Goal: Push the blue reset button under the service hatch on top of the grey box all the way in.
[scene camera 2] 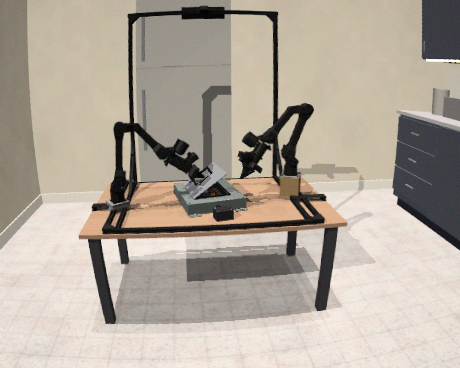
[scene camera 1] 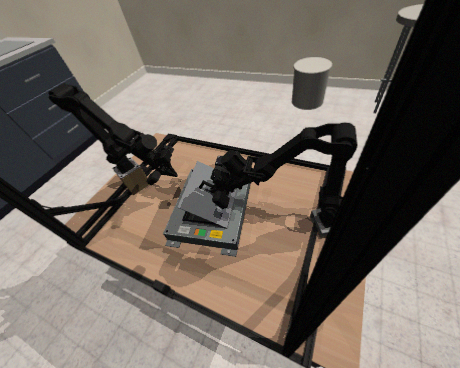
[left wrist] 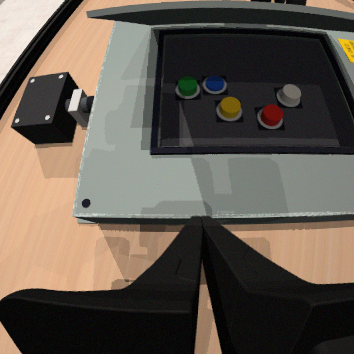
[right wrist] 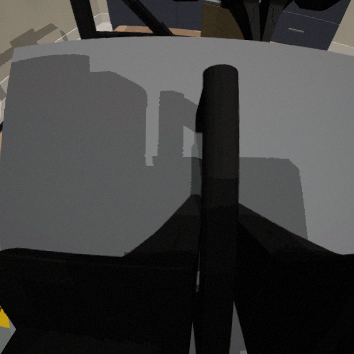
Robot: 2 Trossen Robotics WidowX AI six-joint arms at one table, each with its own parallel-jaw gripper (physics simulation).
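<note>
The grey box lies on the table, its grey hatch tilted up. My right gripper is shut on the hatch's black handle. In the left wrist view the recess is open. The blue button sits in its far row, right of the green button; its cap looks lower than the others. My left gripper is shut and empty, above and beside the box's near edge. The blue button cannot be made out in the scene views.
Yellow, red and white buttons share the recess. A small black block stands beside the box. A brown block is at the left arm's base. Black frame rails edge the table.
</note>
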